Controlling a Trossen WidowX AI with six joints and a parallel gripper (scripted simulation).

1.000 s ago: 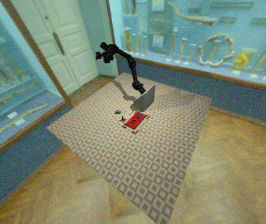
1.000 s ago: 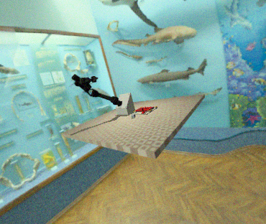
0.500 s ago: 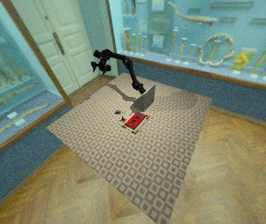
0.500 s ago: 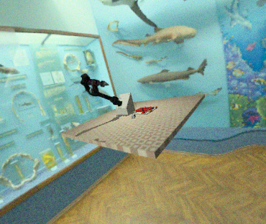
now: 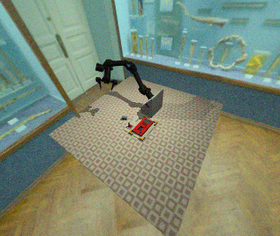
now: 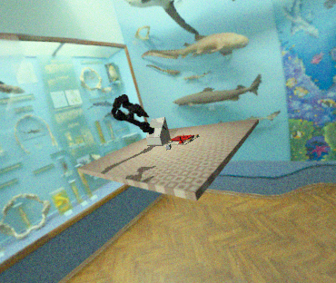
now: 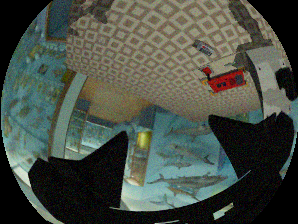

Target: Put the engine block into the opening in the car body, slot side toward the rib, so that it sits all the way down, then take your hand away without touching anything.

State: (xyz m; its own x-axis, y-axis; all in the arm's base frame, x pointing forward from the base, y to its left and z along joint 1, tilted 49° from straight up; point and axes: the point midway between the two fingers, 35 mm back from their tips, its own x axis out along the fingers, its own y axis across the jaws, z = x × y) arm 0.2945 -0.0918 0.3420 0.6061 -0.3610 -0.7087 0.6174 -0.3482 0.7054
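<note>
The engine block lies 300 mm below my gripper tip and 150 mm to the left of it.
</note>
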